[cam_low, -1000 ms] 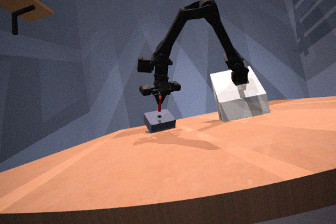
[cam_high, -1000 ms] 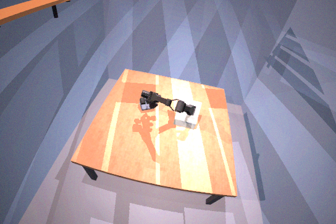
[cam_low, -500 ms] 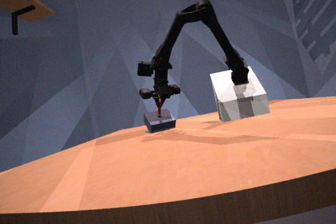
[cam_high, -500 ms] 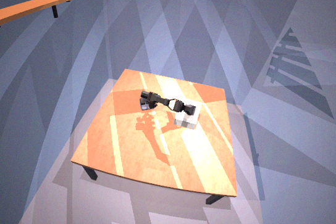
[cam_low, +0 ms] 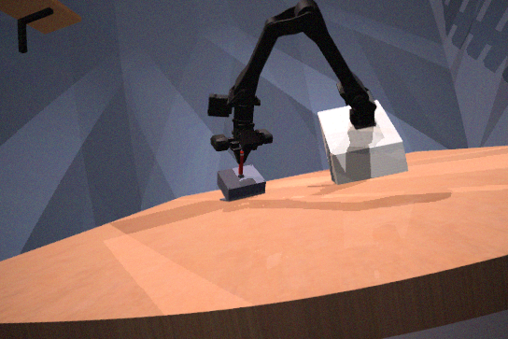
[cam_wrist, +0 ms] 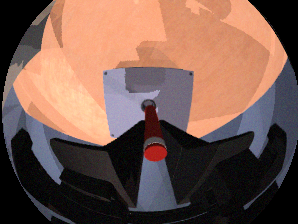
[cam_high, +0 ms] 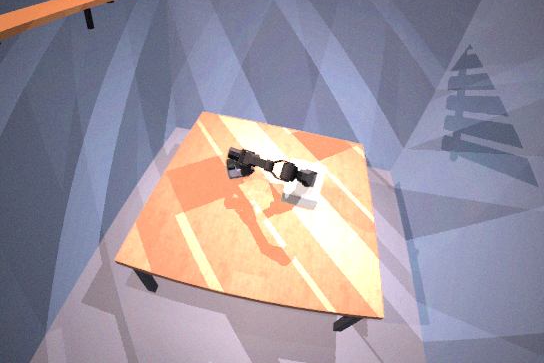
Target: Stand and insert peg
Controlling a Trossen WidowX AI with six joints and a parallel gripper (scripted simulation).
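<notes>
Right now my gripper tip is 70 mm above the blue-grey sloped panel, 40 mm to the left of it and 20 mm short of it. Round my gripper tip: red peg (10 mm to the left, 10 mm behind, 10 mm above).
</notes>
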